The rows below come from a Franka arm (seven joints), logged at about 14 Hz.
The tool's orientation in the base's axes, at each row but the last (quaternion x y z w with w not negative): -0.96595 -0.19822 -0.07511 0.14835; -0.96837 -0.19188 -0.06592 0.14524; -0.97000 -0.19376 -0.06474 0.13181; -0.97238 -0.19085 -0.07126 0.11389; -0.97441 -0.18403 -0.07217 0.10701; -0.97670 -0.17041 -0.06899 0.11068
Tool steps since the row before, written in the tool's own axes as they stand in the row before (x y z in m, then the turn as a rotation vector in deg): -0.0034 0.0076 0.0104 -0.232 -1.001 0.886; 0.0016 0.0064 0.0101 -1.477 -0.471 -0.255; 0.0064 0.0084 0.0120 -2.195 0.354 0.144; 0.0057 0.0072 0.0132 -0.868 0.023 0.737; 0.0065 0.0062 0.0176 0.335 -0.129 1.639; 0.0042 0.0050 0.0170 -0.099 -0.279 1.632
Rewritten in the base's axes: 0.0009 -0.0046 -0.0125 -0.540 1.075 -0.627; 0.0047 -0.0020 -0.0109 -1.558 -0.182 0.092; 0.0101 -0.0018 -0.0123 -1.862 -1.062 -0.607; 0.0093 -0.0012 -0.0131 -0.717 -0.146 -0.873; 0.0101 0.0007 -0.0170 0.427 0.618 -1.501; 0.0073 0.0008 -0.0167 -0.031 0.616 -1.540
